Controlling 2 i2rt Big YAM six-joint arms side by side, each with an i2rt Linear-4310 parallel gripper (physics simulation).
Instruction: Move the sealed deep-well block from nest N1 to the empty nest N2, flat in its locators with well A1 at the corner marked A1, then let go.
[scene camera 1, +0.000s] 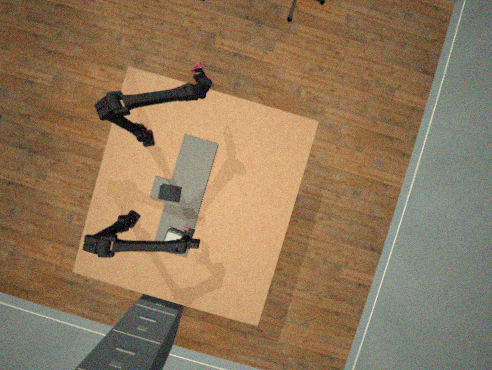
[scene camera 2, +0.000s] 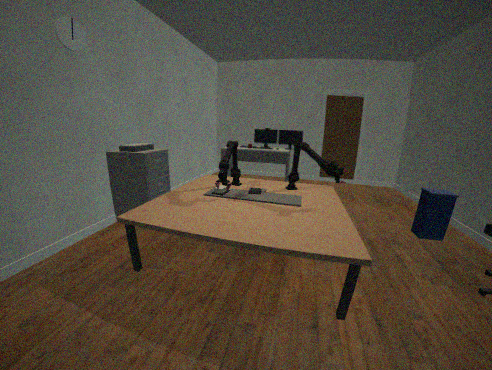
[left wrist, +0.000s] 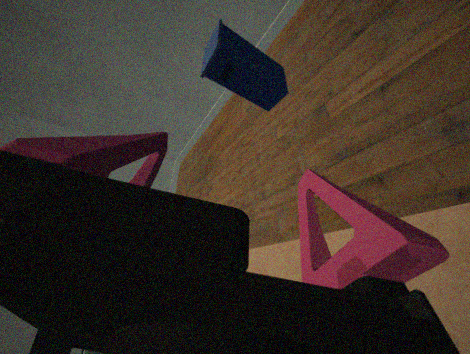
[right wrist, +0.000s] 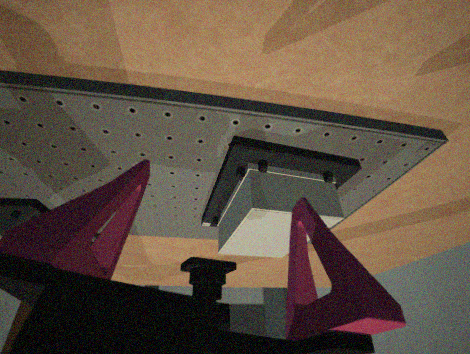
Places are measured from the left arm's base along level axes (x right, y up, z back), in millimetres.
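Pixels of known places: left gripper, between the fingertips: (scene camera 1: 202, 68) (scene camera 2: 347, 177) (left wrist: 237, 159); right gripper, between the fingertips: (scene camera 1: 188, 235) (scene camera 2: 222, 190) (right wrist: 226, 185); left arm's base, origin of its link: (scene camera 1: 148, 138) (scene camera 2: 291, 188); right arm's base, origin of its link: (scene camera 1: 132, 218) (scene camera 2: 235, 184) (right wrist: 208, 263).
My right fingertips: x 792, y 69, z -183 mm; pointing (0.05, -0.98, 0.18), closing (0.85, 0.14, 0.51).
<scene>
Ahead of a thing's pixels: the offset from my right fingertips to its top centre. "spot": to the spot under its first point. Level surfaces: height alone.
The sealed deep-well block @(dx +8, dy -2, dz +115 mm) (scene camera 1: 173, 234) (right wrist: 270, 230), grey-sided with a pale top, sits in the black nest N1 @(spot: dx -34, dy -44, dz +77 mm) (right wrist: 219, 192). The empty dark nest N2 @(dx -342, dy -34, dz +94 mm) (scene camera 1: 170, 192) (scene camera 2: 255, 191) stands near the board's middle; part of it shows at the left edge of the right wrist view (right wrist: 17, 212). My right gripper (scene camera 1: 188, 231) (scene camera 2: 223, 187) (right wrist: 226, 185) is open and empty, above and beside the block, with one fingertip overlapping its top in the right wrist view. My left gripper (scene camera 1: 198, 67) (scene camera 2: 341, 179) (left wrist: 237, 159) is open and empty, beyond the table edge. The A1 marks cannot be read.
Both nests are on a grey perforated board @(dy -56 mm) (scene camera 1: 196, 157) (scene camera 2: 282, 199) (right wrist: 167, 127) lying on the wooden table @(dy -69 mm) (scene camera 1: 265, 200) (scene camera 2: 240, 222). A grey cabinet (scene camera 1: 150, 320) (scene camera 2: 137, 175) stands past one table side. A blue bin (scene camera 2: 434, 215) (left wrist: 245, 70) stands on the floor.
</scene>
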